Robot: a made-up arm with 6 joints.
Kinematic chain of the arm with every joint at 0, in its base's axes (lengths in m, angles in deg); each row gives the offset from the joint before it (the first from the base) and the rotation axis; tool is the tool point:
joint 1: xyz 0 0 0.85 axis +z
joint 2: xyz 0.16 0 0 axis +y
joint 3: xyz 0 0 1.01 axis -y
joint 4: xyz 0 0 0.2 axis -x
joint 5: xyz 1.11 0 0 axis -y
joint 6: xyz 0.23 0 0 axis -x
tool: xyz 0 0 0
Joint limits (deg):
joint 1: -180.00..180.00
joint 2: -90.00..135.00
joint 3: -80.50..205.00
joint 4: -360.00..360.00
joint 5: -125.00..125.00
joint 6: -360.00..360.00
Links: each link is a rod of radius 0.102 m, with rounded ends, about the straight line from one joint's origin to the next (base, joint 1, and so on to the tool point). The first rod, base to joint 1, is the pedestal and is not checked.
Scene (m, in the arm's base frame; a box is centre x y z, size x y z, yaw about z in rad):
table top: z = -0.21
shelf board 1: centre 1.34 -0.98 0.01 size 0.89 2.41 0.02 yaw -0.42
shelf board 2: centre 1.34 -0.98 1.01 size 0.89 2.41 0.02 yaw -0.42
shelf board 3: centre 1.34 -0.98 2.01 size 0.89 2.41 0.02 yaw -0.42
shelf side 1: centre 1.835 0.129 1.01 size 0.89 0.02 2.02 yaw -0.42
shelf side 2: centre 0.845 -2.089 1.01 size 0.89 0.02 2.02 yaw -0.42
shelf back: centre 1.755 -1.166 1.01 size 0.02 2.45 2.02 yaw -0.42
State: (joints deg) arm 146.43 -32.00 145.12 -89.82 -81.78 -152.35
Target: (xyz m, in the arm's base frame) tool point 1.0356 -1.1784 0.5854
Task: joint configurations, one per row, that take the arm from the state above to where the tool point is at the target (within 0.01 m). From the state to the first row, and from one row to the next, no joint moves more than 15 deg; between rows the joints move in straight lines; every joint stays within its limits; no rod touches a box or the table.
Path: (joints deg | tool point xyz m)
1: 143.94 -21.12 158.30 -91.58 -87.17 -152.35 | 0.9378 -0.9669 1.5972
2: 141.44 -10.23 171.48 -93.34 -92.56 -152.35 | 0.7267 -0.8727 1.5978
3: 138.95 0.65 184.66 -95.10 -97.95 -152.35 | 0.5212 -0.7547 1.5648
4: 135.62 -13.36 186.95 -95.88 -95.45 -152.35 | 0.5671 -0.8736 1.2454
5: 132.28 -27.36 189.24 -96.66 -92.95 -152.35 | 0.5380 -0.9308 0.9103
6: 128.95 -41.37 191.53 -97.43 -90.45 -152.35 | 0.4467 -0.9154 0.5855
7: 132.49 -46.90 179.30 -95.69 -86.68 -152.35 | 0.6381 -1.0349 0.5752
8: 136.04 -52.44 167.07 -93.94 -82.91 -152.35 | 0.8365 -1.1230 0.5750
9: 139.58 -57.97 154.84 -92.20 -79.15 -152.35 | 1.0356 -1.1785 0.5854

